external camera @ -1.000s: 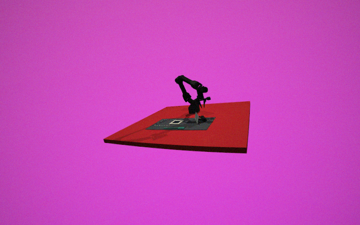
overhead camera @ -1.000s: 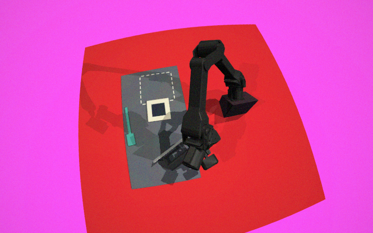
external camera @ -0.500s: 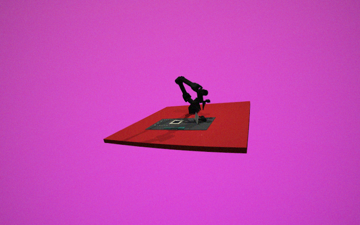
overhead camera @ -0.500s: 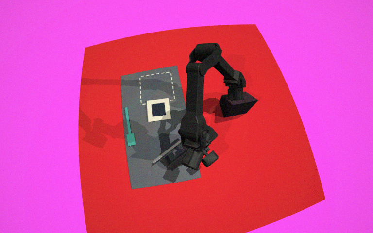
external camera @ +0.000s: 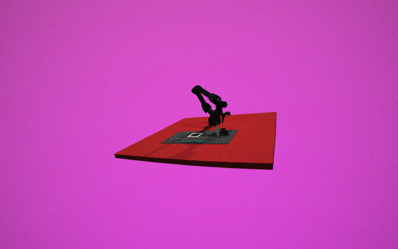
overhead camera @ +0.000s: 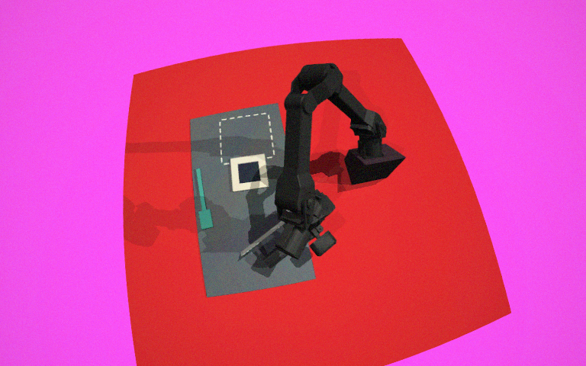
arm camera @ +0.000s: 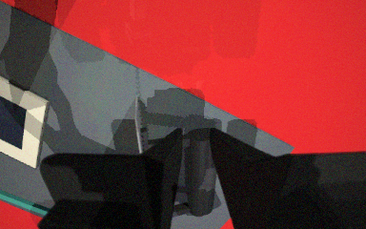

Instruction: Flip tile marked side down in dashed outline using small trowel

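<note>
Now: gripper tip 160 mm short of the grey mat, 160 mm to the left of it and 90 mm above it. From my gripper tip the other things lie so: teal trowel 300 mm ahead, 130 mm to the right, 60 mm below; then tile 140 mm ahead, 220 mm to the right, 60 mm below.
</note>
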